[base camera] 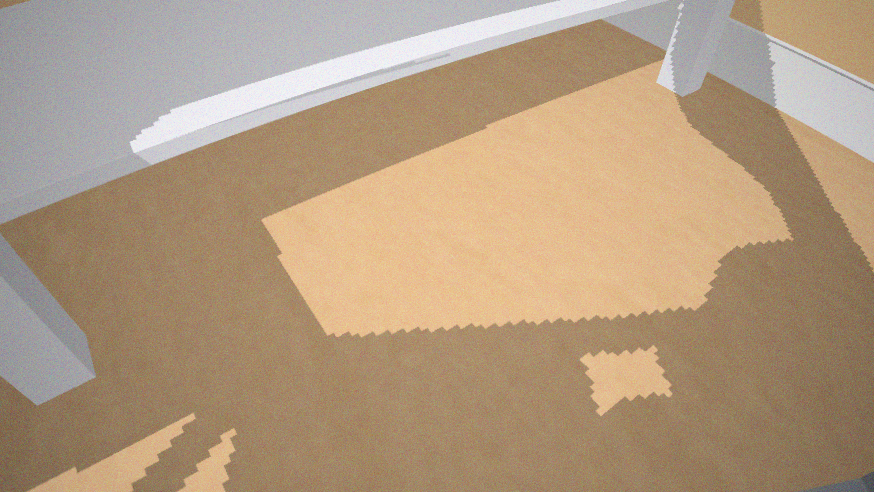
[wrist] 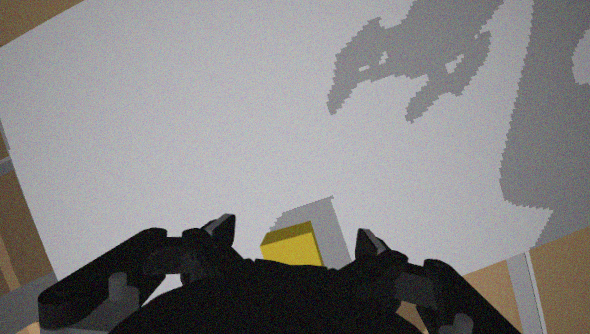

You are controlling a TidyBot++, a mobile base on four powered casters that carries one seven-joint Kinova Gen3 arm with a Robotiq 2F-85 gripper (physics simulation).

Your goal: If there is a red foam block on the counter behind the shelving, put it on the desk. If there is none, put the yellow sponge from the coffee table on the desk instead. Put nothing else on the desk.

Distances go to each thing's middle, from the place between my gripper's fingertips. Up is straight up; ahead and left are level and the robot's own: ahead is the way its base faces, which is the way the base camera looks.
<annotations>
Now: the yellow sponge (wrist: 295, 245) 90 mm behind my hand, 10 mm to the right of it and 120 mm below it.
</annotations>
